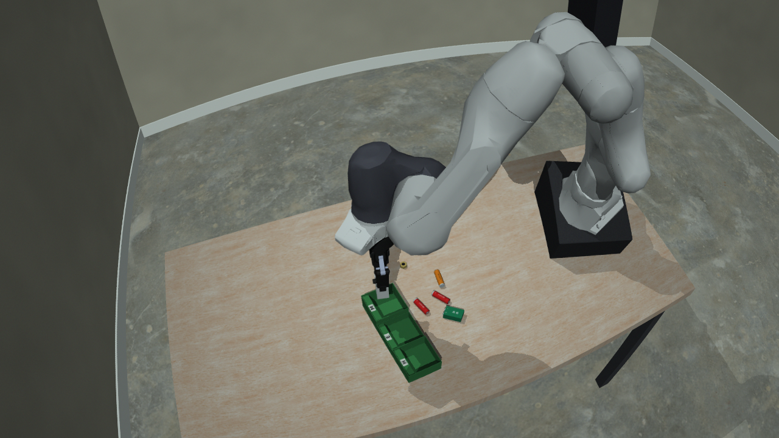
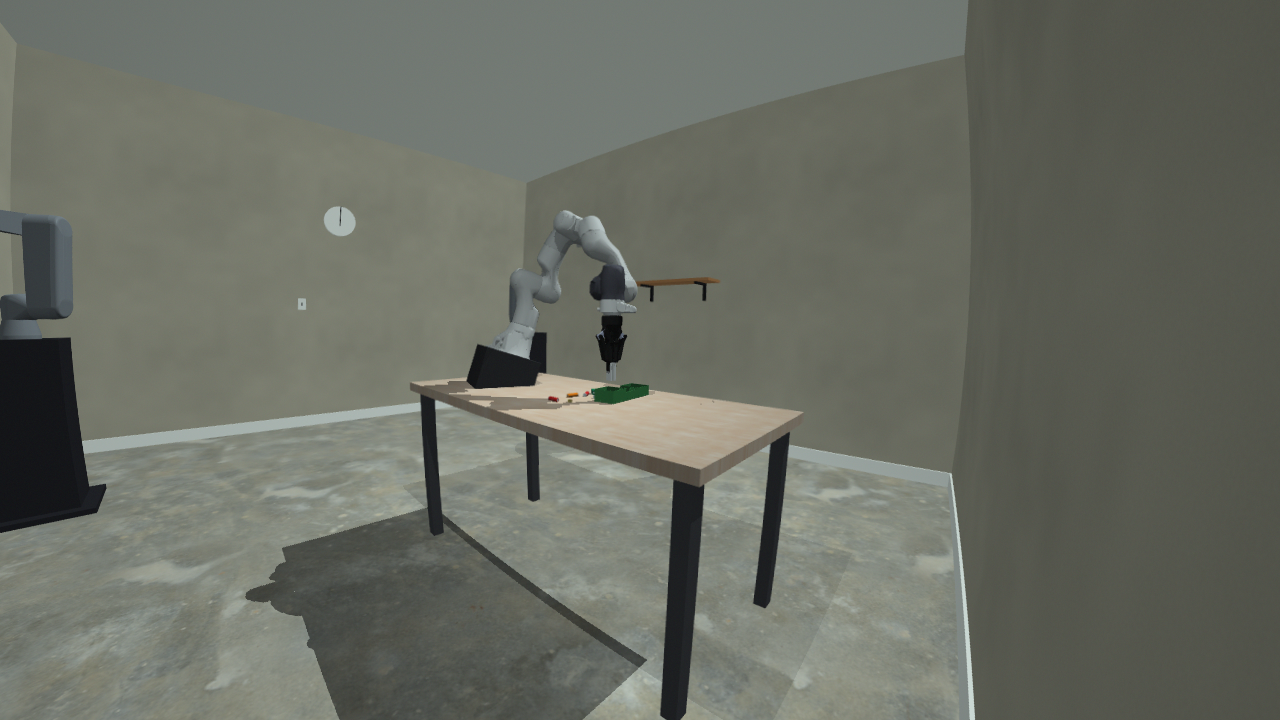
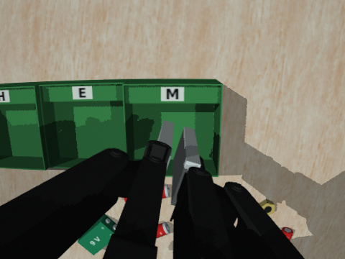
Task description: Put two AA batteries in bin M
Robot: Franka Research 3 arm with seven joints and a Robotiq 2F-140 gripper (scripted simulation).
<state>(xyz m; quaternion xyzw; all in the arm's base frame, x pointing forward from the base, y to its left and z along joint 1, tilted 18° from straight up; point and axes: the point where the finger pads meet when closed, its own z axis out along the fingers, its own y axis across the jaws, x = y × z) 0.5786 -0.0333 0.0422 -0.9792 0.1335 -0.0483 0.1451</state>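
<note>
The bin marked M lies 1 cm behind my hand, 9 cm to the left of it and 9 cm below it. From my hand the other things lie so: small green block battery: 14 cm behind, 8 cm to the left, 10 cm below; small brass nut: 10 cm behind, 11 cm to the right, 11 cm below; red AA battery: 9 cm behind, 3 cm to the left, 10 cm below.
</note>
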